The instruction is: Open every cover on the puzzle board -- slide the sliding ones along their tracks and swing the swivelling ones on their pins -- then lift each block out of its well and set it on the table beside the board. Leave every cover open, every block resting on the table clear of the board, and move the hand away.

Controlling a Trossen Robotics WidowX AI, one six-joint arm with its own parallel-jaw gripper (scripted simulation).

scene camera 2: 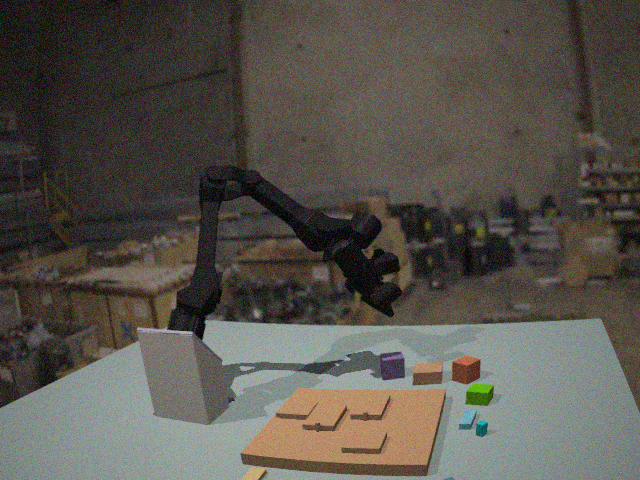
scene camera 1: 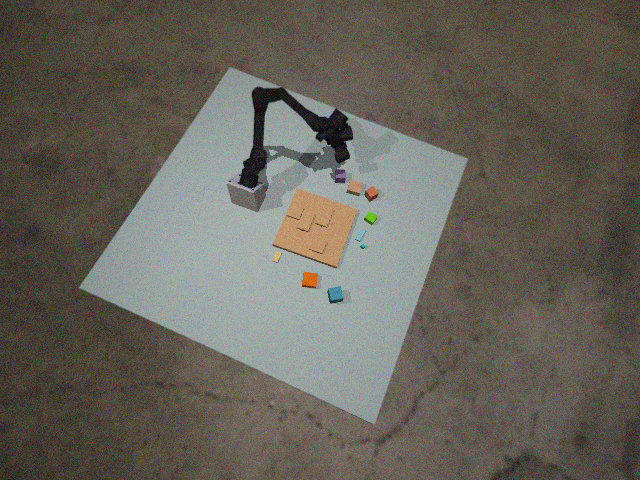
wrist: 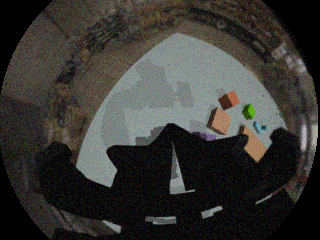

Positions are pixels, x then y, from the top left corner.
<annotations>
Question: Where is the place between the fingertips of the gripper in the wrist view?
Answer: At 170, 126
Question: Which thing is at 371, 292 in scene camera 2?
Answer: The gripper.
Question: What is the gripper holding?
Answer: Nothing.
</annotations>
